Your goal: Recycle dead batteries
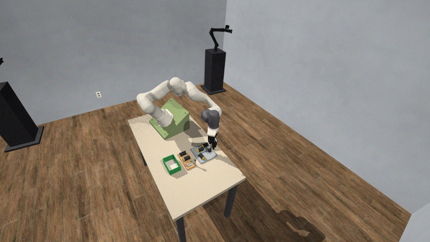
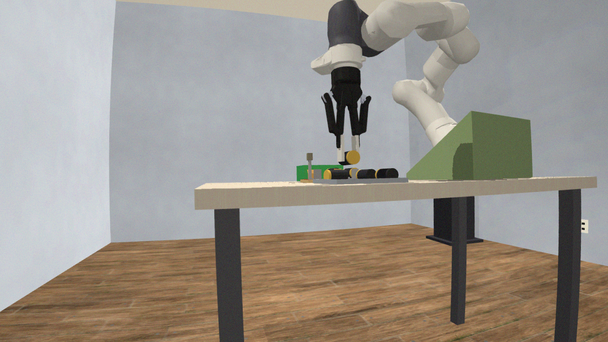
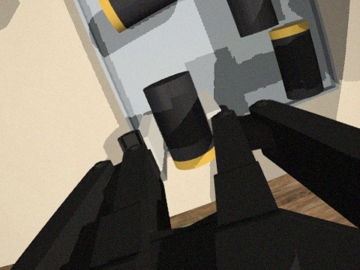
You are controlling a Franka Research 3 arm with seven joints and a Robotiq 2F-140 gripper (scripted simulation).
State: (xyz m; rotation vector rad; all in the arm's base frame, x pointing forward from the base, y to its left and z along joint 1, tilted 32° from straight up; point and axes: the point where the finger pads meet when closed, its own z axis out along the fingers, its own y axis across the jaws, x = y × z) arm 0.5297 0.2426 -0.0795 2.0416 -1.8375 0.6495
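The grey tray is 50 mm behind my hand, 50 mm to the right of it and 80 mm below it. Also, from my hand: battery holder 30 mm behind, 230 mm to the right, 80 mm below; then green recycling box 20 mm behind, 370 mm to the right, 70 mm below; then bulb post 60 mm ahead, 190 mm to the right, 50 mm below.
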